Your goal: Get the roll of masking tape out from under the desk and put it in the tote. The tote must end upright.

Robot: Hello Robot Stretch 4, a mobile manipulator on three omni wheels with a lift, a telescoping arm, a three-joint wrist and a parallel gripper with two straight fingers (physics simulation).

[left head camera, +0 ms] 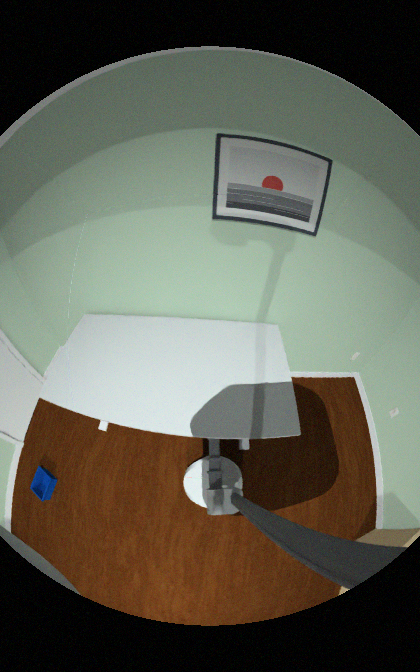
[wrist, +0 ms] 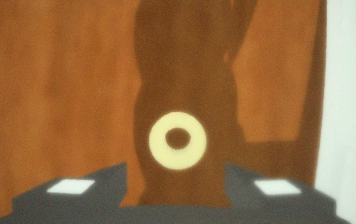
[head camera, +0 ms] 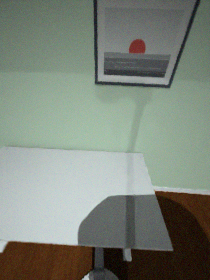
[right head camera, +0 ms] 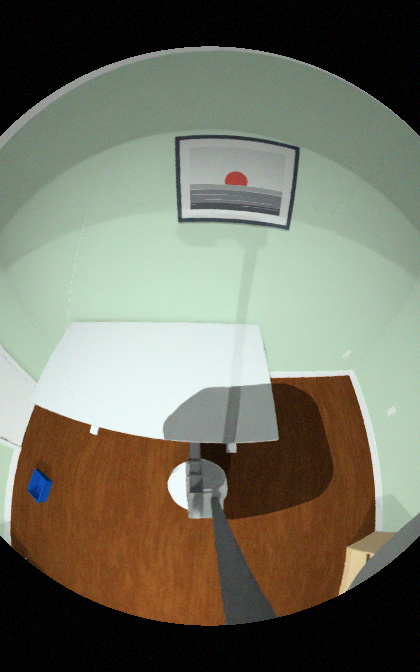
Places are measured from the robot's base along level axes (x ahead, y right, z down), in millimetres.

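Pixels of known places: gripper, fingertip midpoint: [wrist: 175,177].
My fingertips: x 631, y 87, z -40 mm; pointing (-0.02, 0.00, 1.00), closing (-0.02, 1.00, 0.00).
For each thing: its top centre in the pictures, then the offset to it from my fingertips. Level surfaces: height alone.
- masking tape, top centre: [wrist: 177,141] dz +40, dx +22, dy +2 mm
- white desk, surface height: dz -652 mm
- blue tote, top centre: [right head camera: 35,485] dz -52, dx -1008, dy -1622 mm
The roll of masking tape [wrist: 159,153], a pale yellow ring, lies flat on the wooden floor in the wrist view, in shadow. It sits ahead of my gripper [wrist: 176,184], roughly centred between the two fingers and beyond their tips. My gripper is open with nothing between its fingers. The head views do not show the gripper or the tape; the desk top hides that space. The white desk [head camera: 60,195] [left head camera: 150,370] [right head camera: 135,370] stands against the green wall. The blue tote [left head camera: 46,481] [right head camera: 41,484] stands upright on the floor at the far left.
A white desk leg part [wrist: 342,100] runs along the right side of the wrist view. White desk feet show below the desk's front edge, one at the left [left head camera: 103,425] and one at the right [left head camera: 244,444]. A light wooden cabinet [right head camera: 356,560] stands at the lower right. My arm reaches under the desk.
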